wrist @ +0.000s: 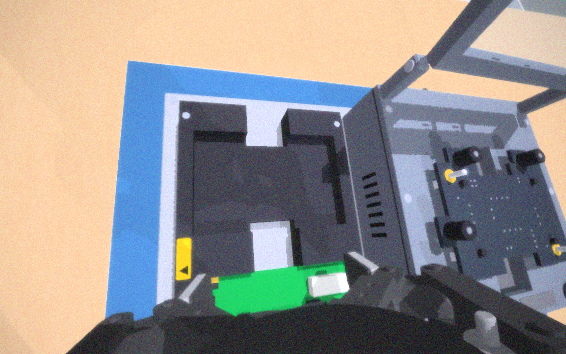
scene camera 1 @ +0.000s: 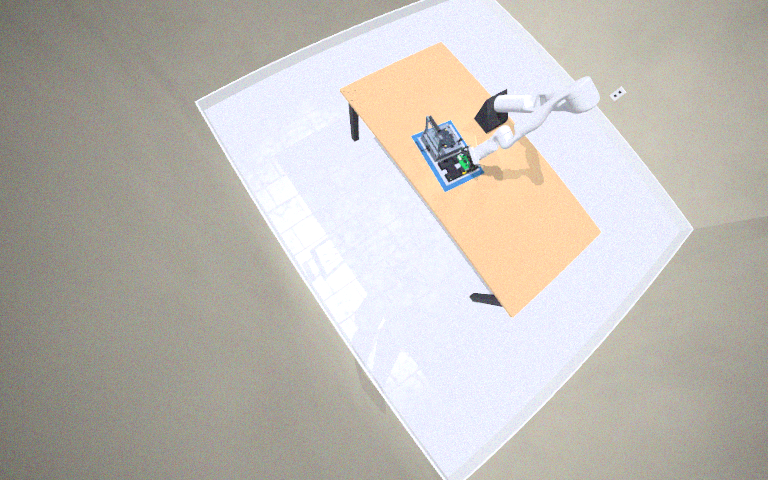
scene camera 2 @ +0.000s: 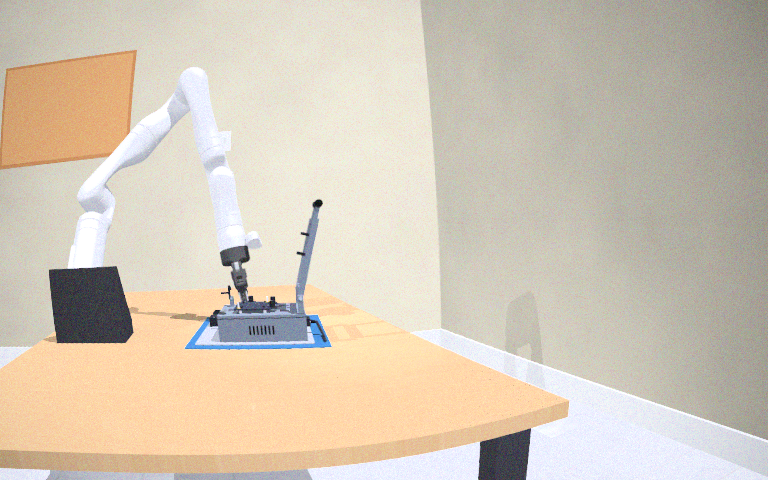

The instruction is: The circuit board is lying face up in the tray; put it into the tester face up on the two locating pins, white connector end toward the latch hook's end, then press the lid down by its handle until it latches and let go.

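Frame: origin at the arm's base, x ahead, y left, z up, level; metres.
Where they show: gripper, fingertip midpoint: (wrist: 280, 278) (scene camera 1: 462, 162); arm's base, origin of the base link: (scene camera 1: 499, 103) (scene camera 2: 83, 286).
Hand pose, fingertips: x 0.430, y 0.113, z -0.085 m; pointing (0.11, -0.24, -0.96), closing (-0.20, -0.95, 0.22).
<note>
Things, the pixels of their centre, and the offset from my fingertips. "pt": a spot on its surface instead. Level surfaces: height alone.
- green circuit board, body centre: (wrist: 282, 326) (scene camera 1: 465, 161) dz -0.014, dx -0.032, dy +0.006 m
- black tray, surface spot: (wrist: 260, 185) pt dz -0.019, dx +0.064, dy -0.011 m
- latch hook, body centre: (scene camera 2: 226, 292) dz +0.055, dx -0.065, dy -0.101 m
- blue-edged mat, its level: dz -0.035 m
- wooden table, its level: dz -0.037 m
- yellow arrow label, body centre: (wrist: 183, 258) dz -0.009, dx +0.032, dy +0.052 m
The green circuit board (scene camera 1: 463, 162) (wrist: 265, 291) lies face up in the black tray (wrist: 260, 185); its white connector (wrist: 327, 284) is on the side toward the tester (scene camera 2: 232, 328) (wrist: 372, 150). The arm and gripper hide much of the board in the wrist view. My gripper (scene camera 2: 244, 300) (wrist: 280, 278) is open, its fingertips low at the board's left and right edges, holding nothing. The tester's lid (scene camera 2: 308, 249) (wrist: 467, 32) stands raised, with its black handle (scene camera 2: 317, 202) at the top. Two locating pins (wrist: 450, 175) (wrist: 558, 249) stand on the tester's dark bed. The latch hook (scene camera 2: 229, 292) stands at the end opposite the lid's hinge.
Tray and tester stand side by side on a blue-edged mat (scene camera 1: 444, 187) (scene camera 2: 198, 338) (wrist: 135, 200) on the wooden table (scene camera 1: 509, 226) (scene camera 2: 283, 396). A yellow arrow label (wrist: 183, 259) marks the tray's left rim. Black posts (wrist: 459, 230) rise around the tester's bed. The robot's black base (scene camera 2: 90, 305) is nearby.
</note>
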